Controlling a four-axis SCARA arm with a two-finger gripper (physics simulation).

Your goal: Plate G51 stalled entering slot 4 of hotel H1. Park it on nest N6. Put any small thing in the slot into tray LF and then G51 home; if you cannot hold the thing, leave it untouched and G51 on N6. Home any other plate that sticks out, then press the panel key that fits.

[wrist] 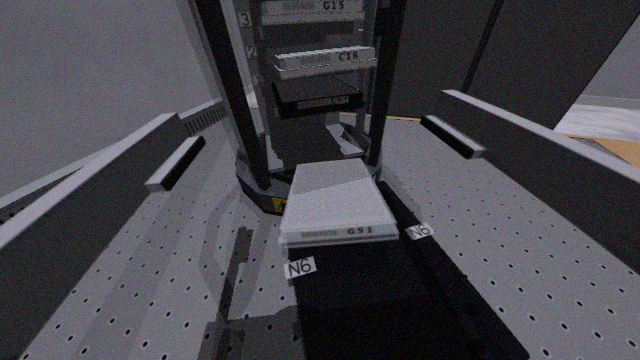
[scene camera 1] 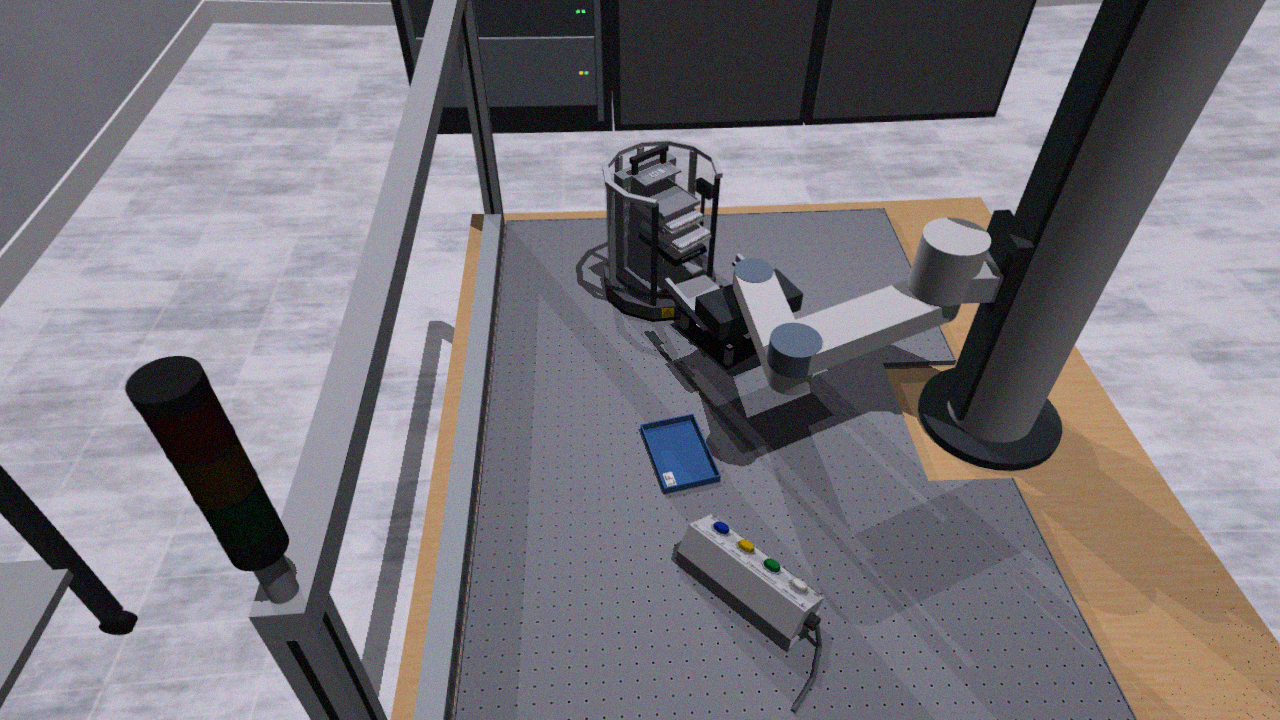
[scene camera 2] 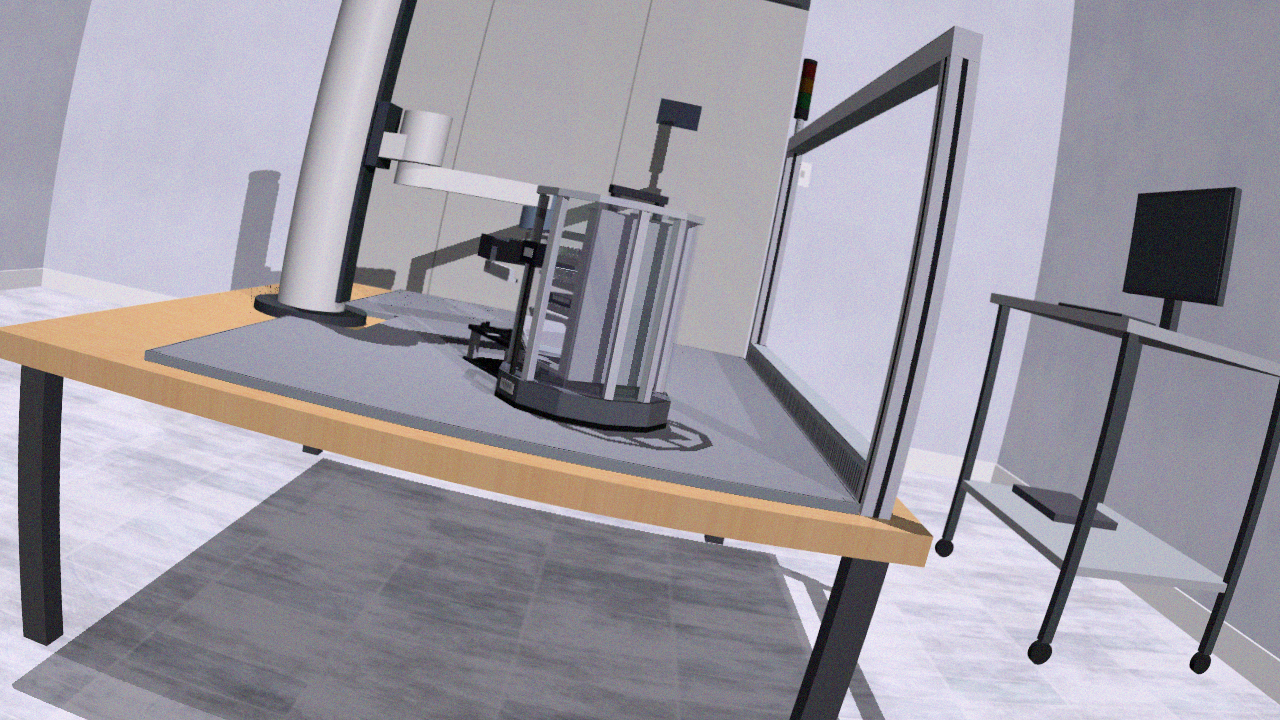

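Seen in the pictures: gripper, fingertip midpoint: [wrist: 315,115] [scene camera 1: 702,269]; arm's base, link origin: [scene camera 1: 986,419] [scene camera 2: 309,314].
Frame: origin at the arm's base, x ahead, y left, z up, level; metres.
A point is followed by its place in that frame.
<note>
Plate G51 [wrist: 340,200] {x 0.507, y -0.275, z 0.102 m} [scene camera 1: 696,288] {x 0.529, y -0.315, z 0.091 m}, pale, lies on the black nest N6 [wrist: 360,285] {x 0.479, y -0.225, z 0.073 m} in front of hotel H1 [wrist: 227,85] {x 0.620, y -0.311, z 0.180 m} [scene camera 1: 656,255] {x 0.616, y -0.311, z 0.185 m} [scene camera 2: 581,402] {x 0.604, y -0.550, z 0.044 m}. My gripper [wrist: 315,115] {x 0.525, y -0.275, z 0.172 m} is open and empty, its fingers wide apart on either side, above G51 and facing the hotel. In the wrist view, G15 [wrist: 312,7] {x 0.552, y -0.354, z 0.229 m} is at label 3; C16 [wrist: 325,60] {x 0.537, y -0.337, z 0.194 m}, below it, juts out farther than the dark plate [wrist: 320,95] {x 0.546, y -0.349, z 0.163 m} beneath. Slot 4 is outside the wrist view; no small thing can be made out. Blue tray [scene camera 1: 680,454] {x 0.596, y 0.071, z 0.015 m} has a small white label.
The panel [scene camera 1: 747,582] {x 0.524, y 0.377, z 0.080 m} has blue [scene camera 1: 721,527] {x 0.551, y 0.281, z 0.085 m}, yellow [scene camera 1: 746,545] {x 0.516, y 0.315, z 0.084 m}, green [scene camera 1: 772,565] {x 0.482, y 0.353, z 0.085 m} and white [scene camera 1: 798,585] {x 0.449, y 0.389, z 0.086 m} keys, with a cable at one end. The arm's column [scene camera 1: 1038,295] {x 0.047, y 0.059, z 0.359 m} [scene camera 2: 331,179] {x 0.022, y -0.072, z 0.278 m} stands at the table side. A framed screen [scene camera 1: 380,241] {x 0.987, y 0.222, z 0.620 m} [scene camera 2: 913,286] {x 0.964, y -0.696, z 0.282 m} runs along the opposite edge.
</note>
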